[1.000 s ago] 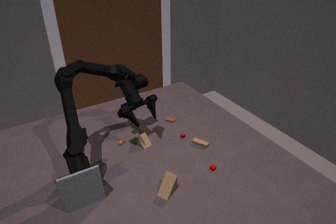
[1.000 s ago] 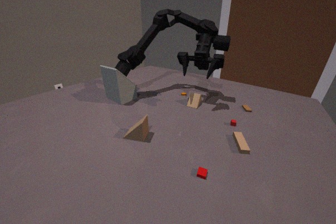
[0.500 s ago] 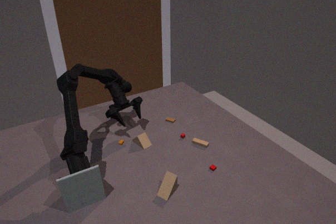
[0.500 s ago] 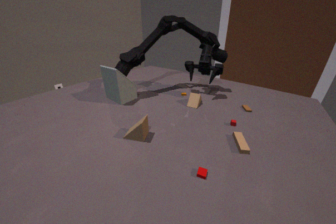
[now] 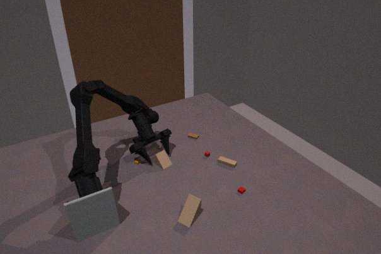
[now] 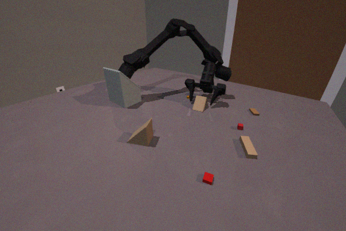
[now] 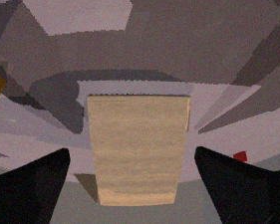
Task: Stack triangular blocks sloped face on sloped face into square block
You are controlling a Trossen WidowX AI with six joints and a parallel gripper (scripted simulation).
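Right now my gripper tip is 80 mm past the small orange block, 50 mm to the right of it and 10 mm above it. Also, from my gripper tip: small tan tile 220 mm ahead, 70 mm to the left, 10 mm below; then flat tan plank 220 mm ahead, 170 mm to the right, 10 mm below.
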